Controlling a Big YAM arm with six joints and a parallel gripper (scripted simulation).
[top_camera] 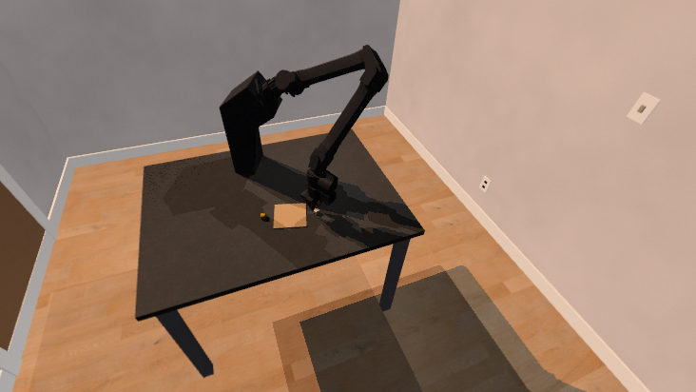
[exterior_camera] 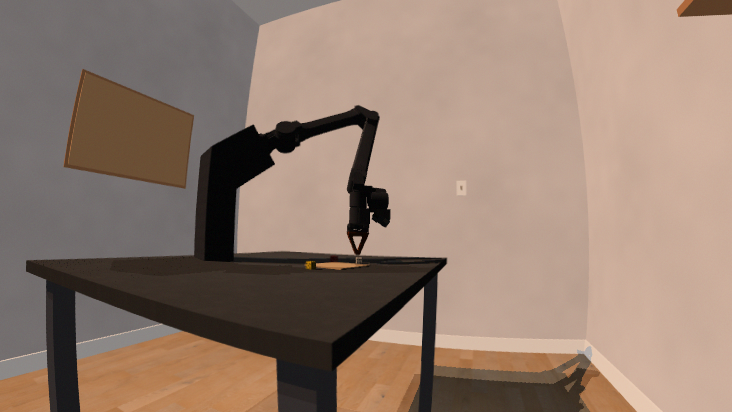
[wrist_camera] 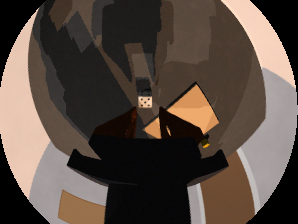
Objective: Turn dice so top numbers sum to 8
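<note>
Right now the white die is 3 cm below my hand and 1 cm to the left of it. From my hand the other things lie so: yellow die 22 cm to the right, 3 cm below, 2 cm behind; then tan mat 11 cm to the right, 4 cm below, 1 cm behind; then red die 9 cm behind, 3 cm below, 1 cm to the left.
</note>
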